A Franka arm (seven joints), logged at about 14 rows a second.
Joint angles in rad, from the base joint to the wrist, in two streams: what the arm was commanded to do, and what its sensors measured. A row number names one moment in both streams.
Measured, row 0:
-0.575, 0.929, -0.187, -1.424, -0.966, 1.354, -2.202
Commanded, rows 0 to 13:
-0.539, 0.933, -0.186, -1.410, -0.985, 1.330, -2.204
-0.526, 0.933, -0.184, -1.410, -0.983, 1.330, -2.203
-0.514, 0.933, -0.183, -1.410, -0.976, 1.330, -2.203
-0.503, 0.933, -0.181, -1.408, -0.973, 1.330, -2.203
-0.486, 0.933, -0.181, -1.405, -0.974, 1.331, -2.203
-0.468, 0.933, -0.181, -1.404, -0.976, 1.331, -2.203
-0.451, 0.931, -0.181, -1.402, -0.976, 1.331, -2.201
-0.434, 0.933, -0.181, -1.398, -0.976, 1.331, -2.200
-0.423, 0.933, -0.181, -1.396, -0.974, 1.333, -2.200
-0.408, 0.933, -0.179, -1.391, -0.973, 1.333, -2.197
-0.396, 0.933, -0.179, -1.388, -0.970, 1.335, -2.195
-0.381, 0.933, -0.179, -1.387, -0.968, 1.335, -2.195
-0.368, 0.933, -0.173, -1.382, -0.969, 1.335, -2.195
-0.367, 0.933, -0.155, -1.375, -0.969, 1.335, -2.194
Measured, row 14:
-0.384, 0.929, -0.176, -1.397, -0.966, 1.353, -2.200
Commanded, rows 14 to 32:
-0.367, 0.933, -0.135, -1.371, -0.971, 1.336, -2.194
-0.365, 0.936, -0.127, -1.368, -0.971, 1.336, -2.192
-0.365, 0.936, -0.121, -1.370, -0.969, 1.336, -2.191
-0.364, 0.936, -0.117, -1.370, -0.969, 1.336, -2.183
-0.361, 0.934, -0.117, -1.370, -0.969, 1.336, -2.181
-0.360, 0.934, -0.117, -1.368, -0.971, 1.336, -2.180
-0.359, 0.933, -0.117, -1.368, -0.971, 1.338, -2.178
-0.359, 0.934, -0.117, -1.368, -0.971, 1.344, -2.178
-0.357, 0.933, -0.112, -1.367, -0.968, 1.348, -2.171
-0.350, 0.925, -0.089, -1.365, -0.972, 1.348, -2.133
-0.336, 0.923, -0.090, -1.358, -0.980, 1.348, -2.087
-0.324, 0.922, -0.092, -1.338, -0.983, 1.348, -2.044
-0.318, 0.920, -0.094, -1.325, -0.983, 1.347, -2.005
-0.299, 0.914, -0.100, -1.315, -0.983, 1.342, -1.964
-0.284, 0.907, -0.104, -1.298, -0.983, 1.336, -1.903
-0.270, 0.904, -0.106, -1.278, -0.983, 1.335, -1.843
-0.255, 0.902, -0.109, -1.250, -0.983, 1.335, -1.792
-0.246, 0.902, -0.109, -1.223, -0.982, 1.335, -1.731
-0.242, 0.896, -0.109, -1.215, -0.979, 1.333, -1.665
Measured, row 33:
-0.257, 0.909, -0.101, -1.242, -0.968, 1.349, -1.761
